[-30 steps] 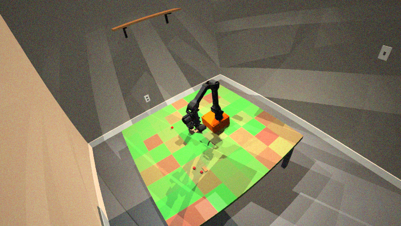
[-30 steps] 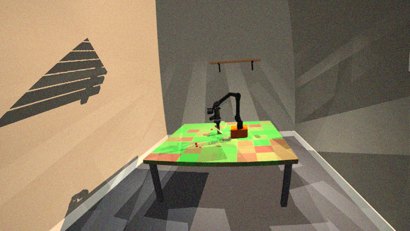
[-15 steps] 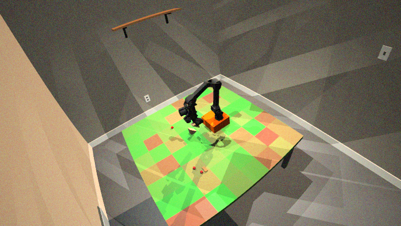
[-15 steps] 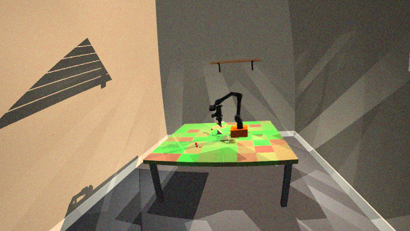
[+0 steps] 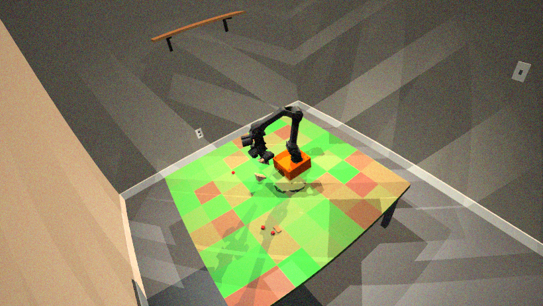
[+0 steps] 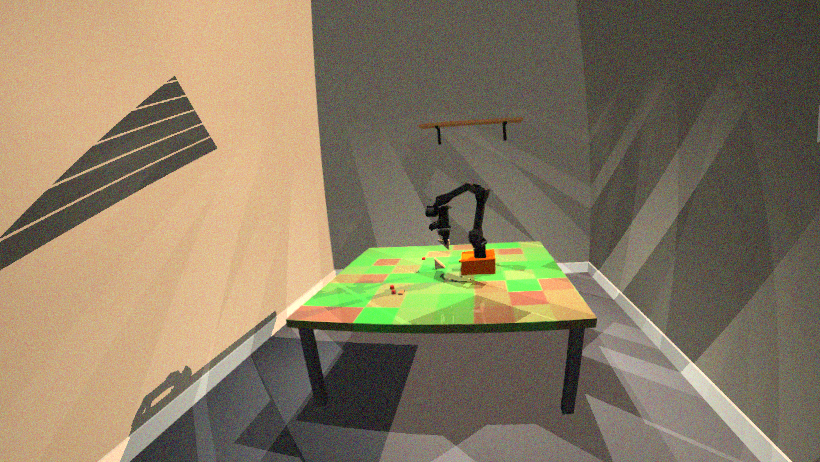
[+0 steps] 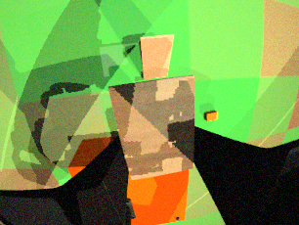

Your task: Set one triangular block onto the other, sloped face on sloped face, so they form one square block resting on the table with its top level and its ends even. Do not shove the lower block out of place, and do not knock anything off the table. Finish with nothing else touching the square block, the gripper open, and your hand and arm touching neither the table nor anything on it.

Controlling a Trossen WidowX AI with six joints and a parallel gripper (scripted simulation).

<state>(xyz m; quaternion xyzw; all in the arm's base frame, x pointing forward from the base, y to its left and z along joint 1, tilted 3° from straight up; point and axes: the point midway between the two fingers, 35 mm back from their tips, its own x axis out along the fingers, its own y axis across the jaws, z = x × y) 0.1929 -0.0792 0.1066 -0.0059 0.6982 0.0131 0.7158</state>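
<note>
Right now the small yellow piece is 7 cm behind my gripper tip, 13 cm to the right of it and 14 cm below it. From my gripper tip the other things lie so: small tan block 20 cm ahead, 38 cm to the left, 15 cm below; then tan triangular block 1 cm above.
</note>
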